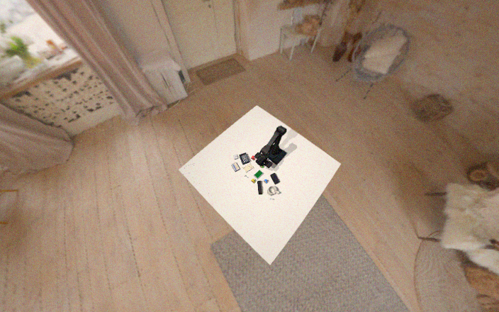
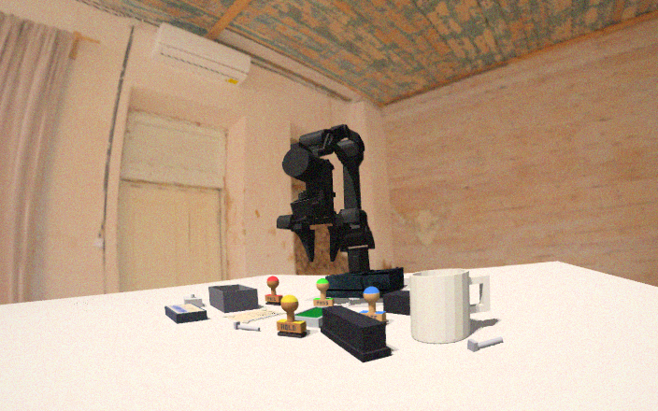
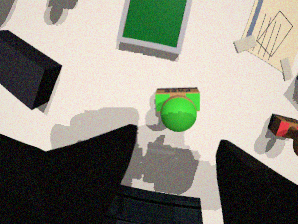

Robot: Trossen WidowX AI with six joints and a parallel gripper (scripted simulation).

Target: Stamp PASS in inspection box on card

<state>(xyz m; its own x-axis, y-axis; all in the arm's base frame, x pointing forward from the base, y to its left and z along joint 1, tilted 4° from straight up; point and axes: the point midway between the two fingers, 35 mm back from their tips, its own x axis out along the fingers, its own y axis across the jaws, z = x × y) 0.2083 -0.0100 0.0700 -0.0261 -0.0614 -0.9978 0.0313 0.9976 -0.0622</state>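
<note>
Now: the green ink pad 10 cm below my gripper tip, 9 cm ahead of it and 3 cm to the left of it. The rest, counted from my gripper tip: blue-knobbed stamp (13 cm to the left, 11 cm ahead, 8 cm below); then cream card (10 cm to the right, 10 cm below, 10 cm ahead); then red-knobbed stamp (13 cm to the right, 8 cm below, 1 cm behind).
</note>
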